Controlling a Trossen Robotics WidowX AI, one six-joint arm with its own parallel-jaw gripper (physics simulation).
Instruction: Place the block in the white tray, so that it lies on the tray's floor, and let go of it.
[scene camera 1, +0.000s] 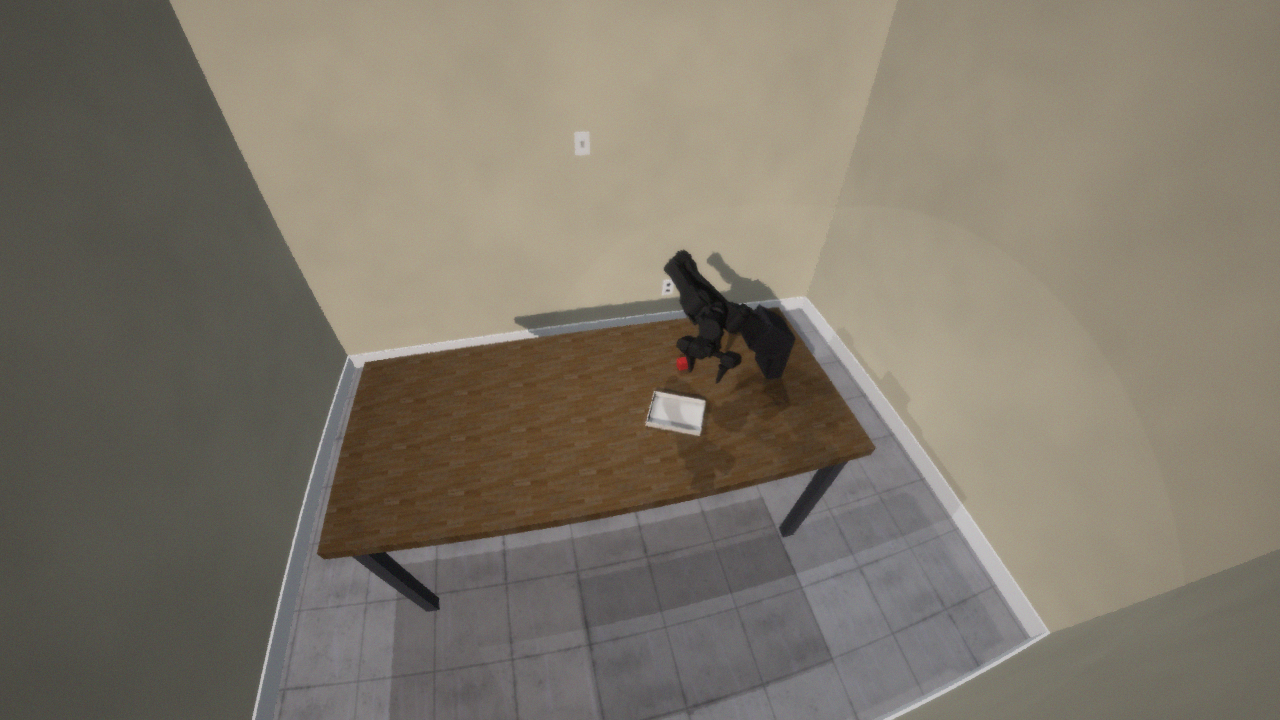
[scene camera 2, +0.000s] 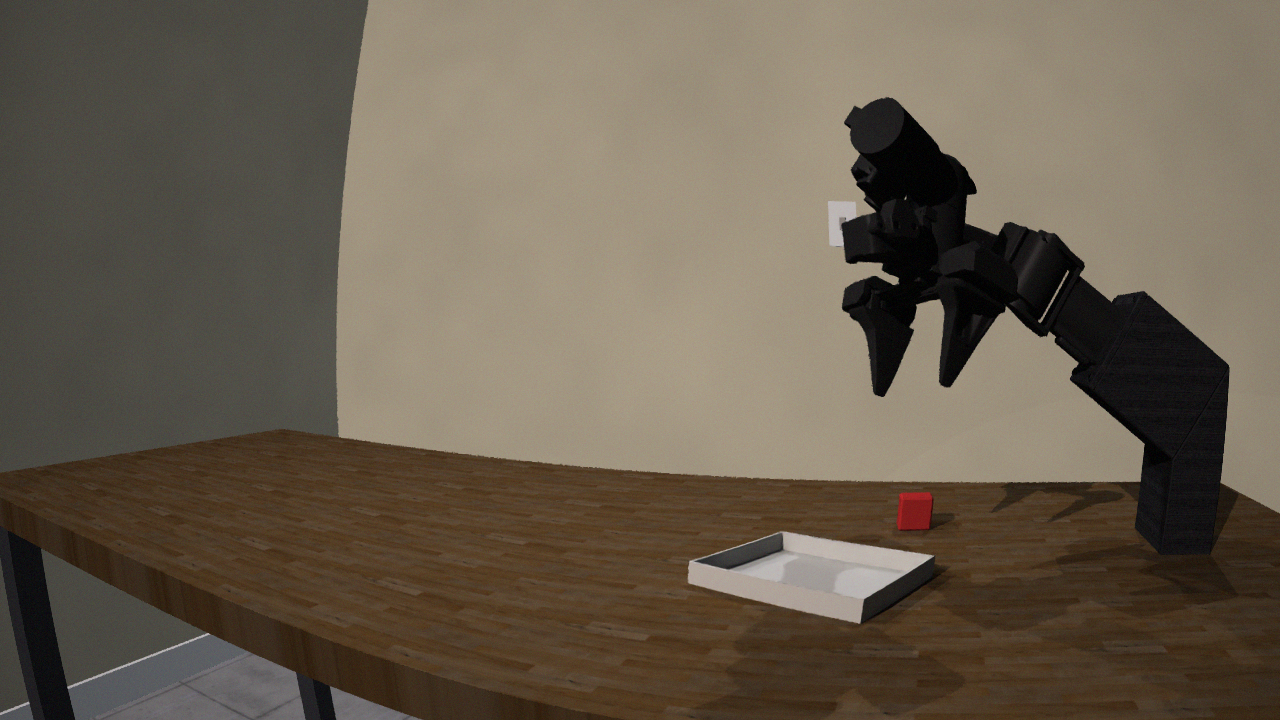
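Where they show: gripper, fingertip midpoint: (scene camera 1: 703, 377) (scene camera 2: 910, 391); arm's base at its link origin: (scene camera 1: 754, 326) (scene camera 2: 1104, 337).
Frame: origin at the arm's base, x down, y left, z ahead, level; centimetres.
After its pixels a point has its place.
The red block (scene camera 1: 682, 364) {x 17.8, y -5.6, z 20.9 cm} (scene camera 2: 914, 511) {x 18.7, y -5.7, z 20.1 cm} stands upright on the wooden table, behind the white tray and outside it. The shallow white tray (scene camera 1: 673, 430) {x 20.3, y 18.3, z 32.2 cm} (scene camera 2: 775, 594) {x 20.0, y 18.3, z 31.8 cm} lies flat on the table, and its floor shows with shadows and no block on it. My gripper (scene camera 1: 704, 374) {x 4.7, y 12.9, z 22.4 cm} (scene camera 2: 913, 389) {x 4.7, y 12.9, z 22.4 cm} is open and empty, with its fingers pointing down. It hangs well above the table; in the scene camera 2 view the block shows below the gap between the fingertips. In the scene camera 1 view one finger shows close beside the block, and the gripper partly borders it.
The arm's base (scene camera 1: 772, 344) {x 3.6, y 5.8, z -4.6 cm} (scene camera 2: 1177, 501) {x 15.5, y 6.1, z -8.0 cm} stands at the right end of the wooden table (scene camera 1: 492, 429) {x 20.9, y 4.2, z 86.4 cm} (scene camera 2: 402, 537) {x 20.9, y 12.7, z 68.7 cm}, to the right of the block and tray. A beige wall (scene camera 1: 501, 223) (scene camera 2: 581, 268) rises behind the table. The arm's shadows fall around the tray.
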